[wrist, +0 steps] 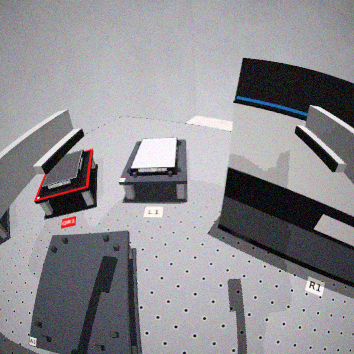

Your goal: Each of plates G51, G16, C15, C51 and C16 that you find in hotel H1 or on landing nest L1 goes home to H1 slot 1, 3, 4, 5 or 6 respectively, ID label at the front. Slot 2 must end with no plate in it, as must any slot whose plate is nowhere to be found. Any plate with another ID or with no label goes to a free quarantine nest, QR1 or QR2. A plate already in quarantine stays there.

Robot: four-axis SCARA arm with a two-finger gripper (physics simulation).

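Places are measured from the arm's base along level axes (x back, y right, z up), in centimetres.
Pixels of known places: gripper, between the fingertips: (188, 111).
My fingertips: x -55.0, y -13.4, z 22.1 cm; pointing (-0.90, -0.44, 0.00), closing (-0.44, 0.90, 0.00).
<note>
Behind a point stands the place of what it marks.
My gripper (188, 111) {x -55.0, y -13.4, z 22.1 cm} is open, with its fingers wide apart at the left and right and no plate between them. A plate with a white top (156, 153) {x -70.6, y -28.2, z 7.7 cm} sits on landing nest L1 (150, 179) {x -64.7, y -25.6, z 6.3 cm}, beyond the fingers at the centre; a pale label strip shows on its front side, too blurred to read. A dark grey plate (65, 169) {x -58.1, y -42.9, z 7.7 cm} sits on the red-rimmed quarantine nest QR1 (64, 193) {x -54.1, y -38.2, z 6.1 cm} at the left, partly behind the left finger; a pale strip on its front is not readable. Hotel H1 and nest QR2 cannot be made out in this view.
A large black and light grey device (257, 145) {x -63.6, y -9.6, z 16.8 cm}, with the floor tag R1 (314, 286) {x -58.9, y 5.0, z 1.3 cm} before it, stands at the right, partly behind the right finger. A dark grey stand (77, 285) {x -44.6, y -22.1, z 6.3 cm} with small pegs and no plate fills the lower left. Part of another dark object (4, 226) {x -39.6, y -51.1, z 1.8 cm} shows at the left edge.
</note>
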